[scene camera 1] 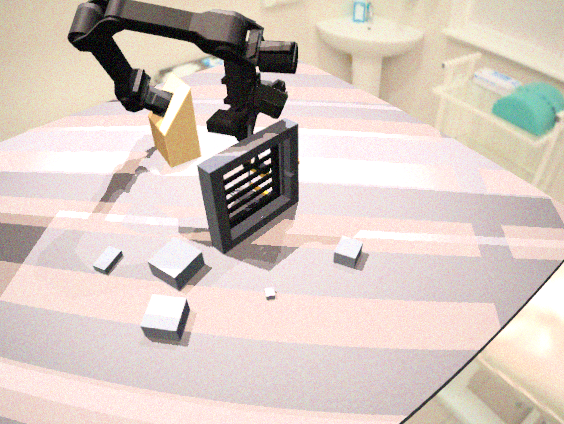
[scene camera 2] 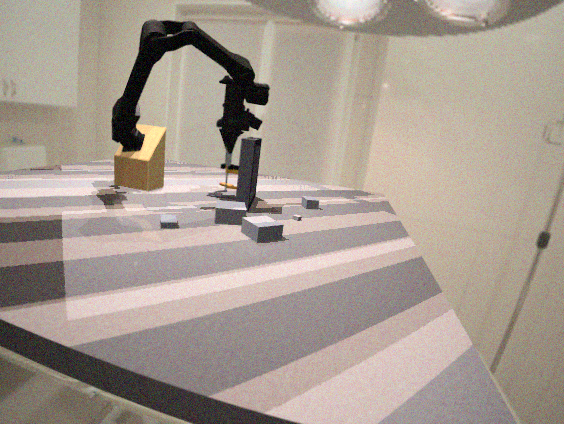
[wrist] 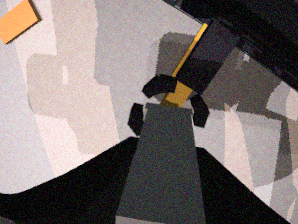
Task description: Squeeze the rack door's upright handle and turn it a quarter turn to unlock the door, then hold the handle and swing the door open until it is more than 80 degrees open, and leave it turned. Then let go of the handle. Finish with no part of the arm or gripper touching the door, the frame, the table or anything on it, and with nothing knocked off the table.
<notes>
In view: the gripper (scene camera 1: 246,142) and a big box (scene camera 2: 260,228).
The gripper also shows in scene camera 2 (scene camera 2: 229,153) and in the wrist view (wrist: 165,151).
</notes>
